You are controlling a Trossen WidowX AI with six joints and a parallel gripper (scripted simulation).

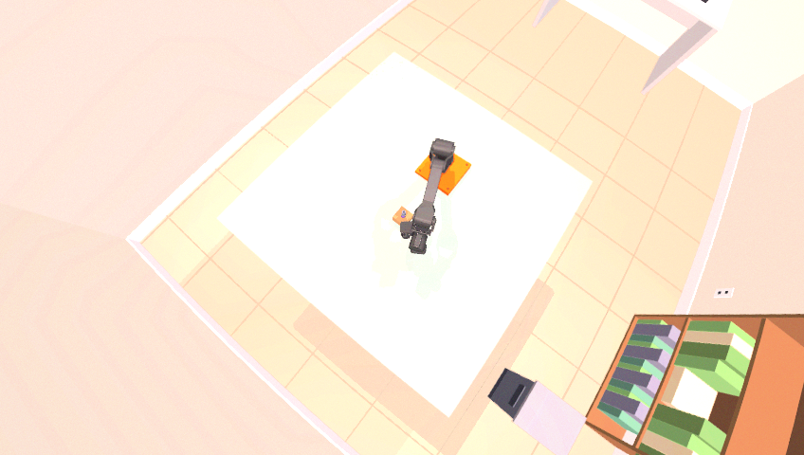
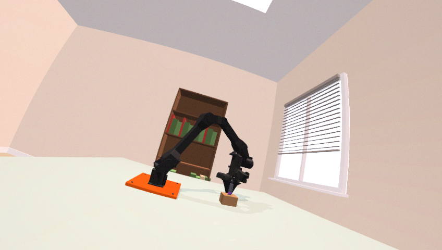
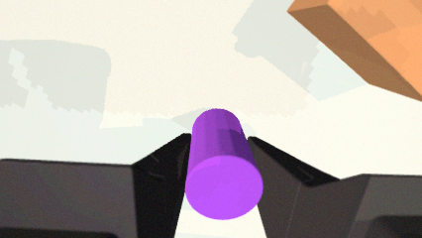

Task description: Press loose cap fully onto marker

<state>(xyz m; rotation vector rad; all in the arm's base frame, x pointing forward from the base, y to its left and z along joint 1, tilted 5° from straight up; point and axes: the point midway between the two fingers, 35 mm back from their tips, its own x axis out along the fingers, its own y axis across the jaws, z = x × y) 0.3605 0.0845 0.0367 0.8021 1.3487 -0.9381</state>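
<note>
Right now my gripper tip is 40 mm past the dark marker, 100 mm to the left of it and 50 mm below it. From my gripper tip the other things lie so: tan holder block: 40 mm behind, 100 mm to the right; then purple cap: 10 mm above.
</note>
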